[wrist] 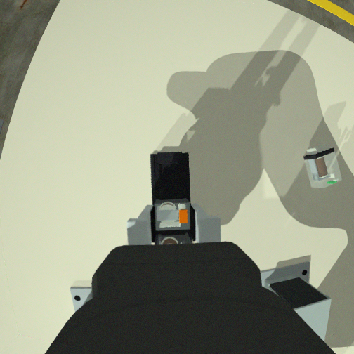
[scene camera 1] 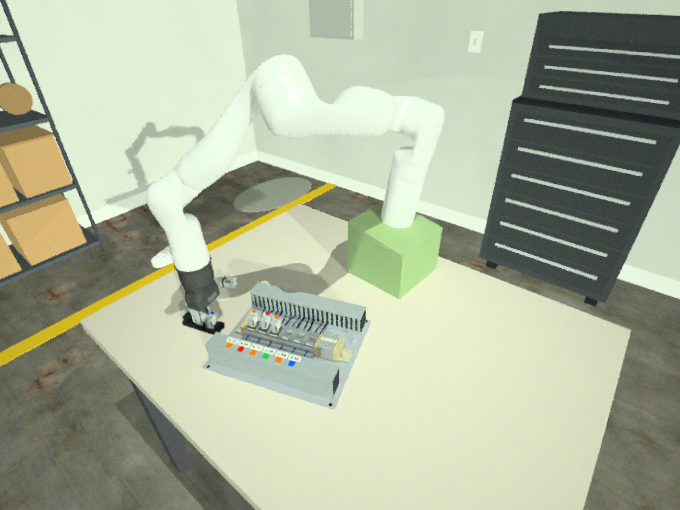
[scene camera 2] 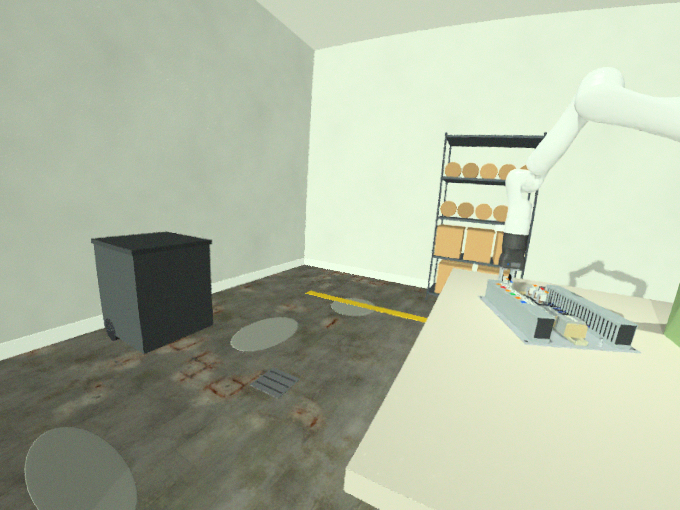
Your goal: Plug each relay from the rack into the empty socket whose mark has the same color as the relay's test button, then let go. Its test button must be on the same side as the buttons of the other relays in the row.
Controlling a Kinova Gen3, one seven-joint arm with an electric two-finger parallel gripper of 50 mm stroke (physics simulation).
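Seen in the pictures: gripper, fingertip midpoint: (scene camera 1: 202, 317); arm's base, link origin: (scene camera 1: 396, 218).
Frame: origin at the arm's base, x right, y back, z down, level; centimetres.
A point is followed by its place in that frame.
Observation:
My gripper (scene camera 1: 201, 317) @[x 32.8, y -46.5, z 13.1 cm] (scene camera 2: 506, 276) @[x 32.8, y -46.5, z 13.1 cm] (wrist: 172, 216) is shut on the orange-button relay (wrist: 167, 217), which stands upright in the black rack (scene camera 1: 218, 328) @[x 27.7, y -46.5, z 14.6 cm] (wrist: 170, 177). A blue-button relay (scene camera 1: 210, 320) @[x 28.8, y -47.3, z 11.8 cm] stands beside it in the rack, mostly hidden in the wrist view. A green-button relay (scene camera 1: 230, 282) @[x 37.0, y -31.3, z 14.2 cm] (wrist: 321, 168) lies on its side on the table. On the panel, three relays (scene camera 1: 265, 323) @[x 15.1, y -43.2, z 10.2 cm] with orange, red and orange buttons sit in the row. Three empty sockets (scene camera 1: 299, 337) @[x 7.3, y -41.0, z 13.1 cm] follow, by the green mark (scene camera 1: 265, 356) @[x 8.8, y -51.4, z 9.8 cm], orange mark (scene camera 1: 278, 360) @[x 5.7, y -51.0, z 9.8 cm] and blue mark (scene camera 1: 291, 363) @[x 2.8, y -50.4, z 9.8 cm].
The grey panel (scene camera 1: 351, 351) @[x -4.6, y -37.6, z 15.2 cm] stands close beside the rack, with slotted ducts (scene camera 1: 307, 303) @[x 9.8, y -33.0, z 9.8 cm] (scene camera 2: 590, 312) @[x 5.2, y -32.9, z 11.0 cm] along both long sides of the row. A beige block (scene camera 1: 329, 346) @[x -1.1, y -41.4, z 11.5 cm] (scene camera 2: 571, 327) @[x -2.9, y -40.9, z 12.7 cm] closes the row's end. The green robot base (scene camera 1: 392, 252) @[x -4.2, y -13.5, z 2.2 cm] stands behind the panel.

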